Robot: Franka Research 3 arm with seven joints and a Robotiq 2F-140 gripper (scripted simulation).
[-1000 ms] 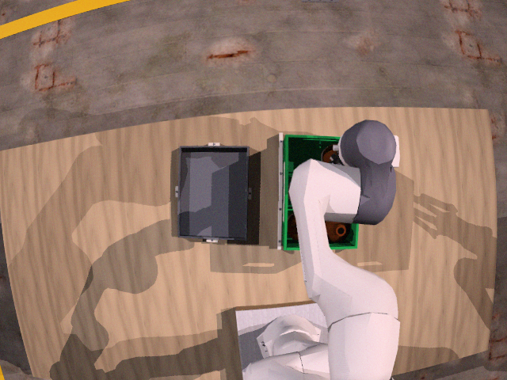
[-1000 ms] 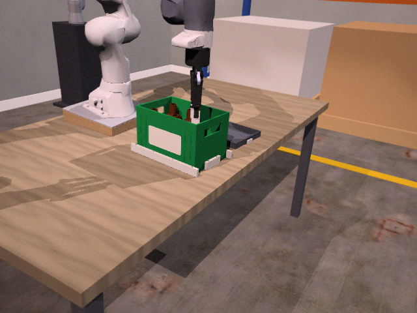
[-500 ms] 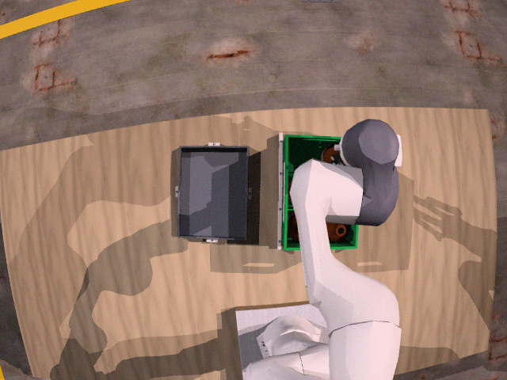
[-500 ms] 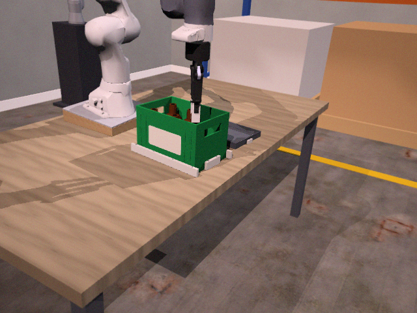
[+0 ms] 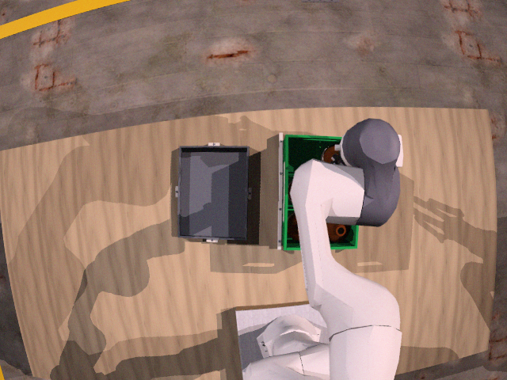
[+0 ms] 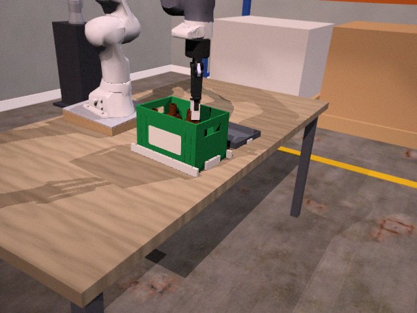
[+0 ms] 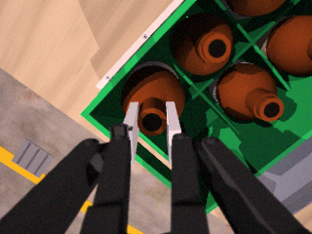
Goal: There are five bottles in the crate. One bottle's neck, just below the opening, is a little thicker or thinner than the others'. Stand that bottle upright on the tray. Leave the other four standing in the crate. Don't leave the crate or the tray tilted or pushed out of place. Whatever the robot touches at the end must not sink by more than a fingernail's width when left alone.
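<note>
The brown bottle is 90 mm below my hand. The rest, counted from my hand: dark grey tray 330 mm to the left, 190 mm below, 50 mm behind; then green crate 120 mm below, 80 mm behind, 50 mm to the left.
</note>
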